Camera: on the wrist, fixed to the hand. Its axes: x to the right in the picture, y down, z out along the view.
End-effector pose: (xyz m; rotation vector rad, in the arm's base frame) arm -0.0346 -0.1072 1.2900 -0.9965 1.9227 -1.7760
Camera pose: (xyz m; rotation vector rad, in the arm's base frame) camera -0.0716 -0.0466 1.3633 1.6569 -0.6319 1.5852
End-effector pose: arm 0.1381 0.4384 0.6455 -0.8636 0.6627 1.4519
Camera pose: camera 0.2097 0.3764 0.6075 -1.0921 0.0610 -0.0401
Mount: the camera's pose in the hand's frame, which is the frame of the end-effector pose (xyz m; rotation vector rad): -0.0005 -0.0626 -0.0806 0.0535 0.2359 -1.5238
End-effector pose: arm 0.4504 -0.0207 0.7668 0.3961 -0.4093 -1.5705
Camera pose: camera 0.4353 -0.0195 0.6659 1.0624 0.1414 -2.9187
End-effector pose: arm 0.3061 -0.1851 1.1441 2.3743 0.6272 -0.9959
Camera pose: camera 0.3118 -0.0890 1.1781 -1.4877 -2.2768 0.9976
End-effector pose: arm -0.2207 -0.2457 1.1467 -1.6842 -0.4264 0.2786
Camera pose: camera -0.1950 -0.3106 1.2211 -0.9304 -1.3351 -0.9951
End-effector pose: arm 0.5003 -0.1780 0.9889 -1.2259 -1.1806 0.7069
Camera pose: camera 0.5653 -0.2207 1.0550 -0.1030 -1.4612 -0.5356
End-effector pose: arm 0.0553 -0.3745 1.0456 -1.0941 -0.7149 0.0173
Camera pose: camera 0.0777 -0.4695 1.0752 -0.2700 -1.1577 -1.3486
